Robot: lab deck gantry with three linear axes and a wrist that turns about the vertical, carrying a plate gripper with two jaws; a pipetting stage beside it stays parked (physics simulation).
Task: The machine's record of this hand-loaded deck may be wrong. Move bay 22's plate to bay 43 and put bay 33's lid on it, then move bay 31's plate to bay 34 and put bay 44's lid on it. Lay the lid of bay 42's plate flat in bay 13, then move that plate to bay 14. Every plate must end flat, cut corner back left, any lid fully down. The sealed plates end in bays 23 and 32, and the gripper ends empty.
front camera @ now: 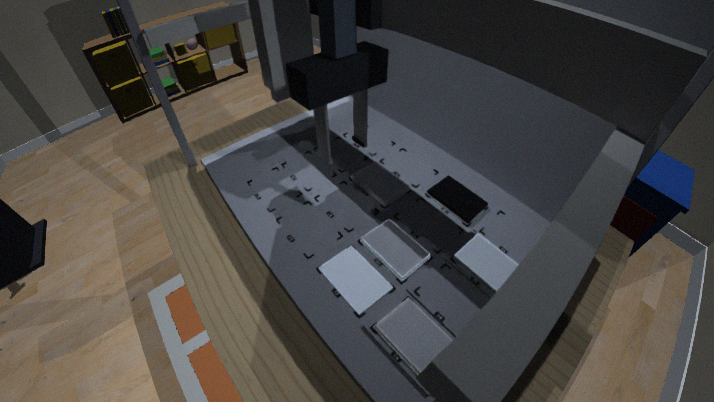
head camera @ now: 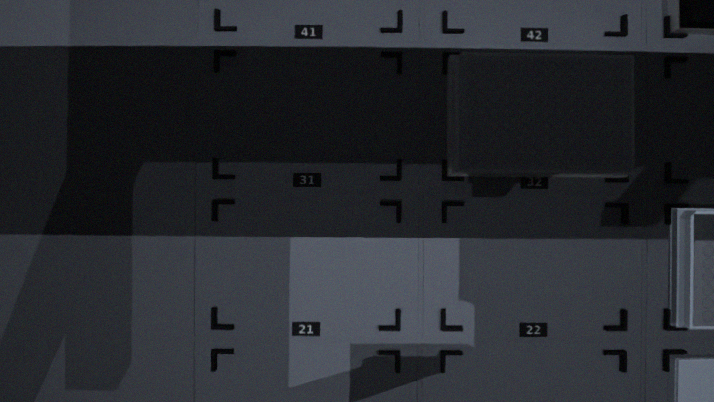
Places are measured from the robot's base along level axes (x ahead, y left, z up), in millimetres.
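Pixels of known places: gripper, fingertip midpoint: [front camera: 343, 150]; robot's base, link origin: [front camera: 248, 182].
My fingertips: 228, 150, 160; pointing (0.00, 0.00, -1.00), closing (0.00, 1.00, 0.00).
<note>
Ahead of a thing's pixels: the offset from my fingertips to its middle, as dx, dy, dz. "pt": to the spot under its first point.
My gripper [front camera: 345, 154] is open and empty above the rear left of the deck. The plate in bay 32 @(pt +17, +100, -146) [front camera: 382, 185] [head camera: 545, 115] lies flat in dark shadow. A clear-topped plate @(+164, +0, -153) [front camera: 395, 250] [head camera: 704, 270] is in bay 23. A black-topped plate @(+164, +214, -148) [front camera: 457, 197] is in bay 43; its front left corner shows in the head view. A plate with a pale top @(+328, +107, -133) [front camera: 486, 261] is in bay 34. A flat pale lid @(+164, -107, -156) [front camera: 355, 280] [head camera: 696, 382] is in bay 13. A plate @(+327, -107, -138) [front camera: 412, 332] is in bay 14, partly hidden by the frame beam. Cut corners are hard to tell.
The dark corner marks of bays 41, 42, 31, 21 and 22 show in the head view. A large grey beam [front camera: 575, 230] crosses the right front of the front view. A grey column [front camera: 287, 50] stands behind the gripper, and a thin post [front camera: 165, 95] stands at the left.
</note>
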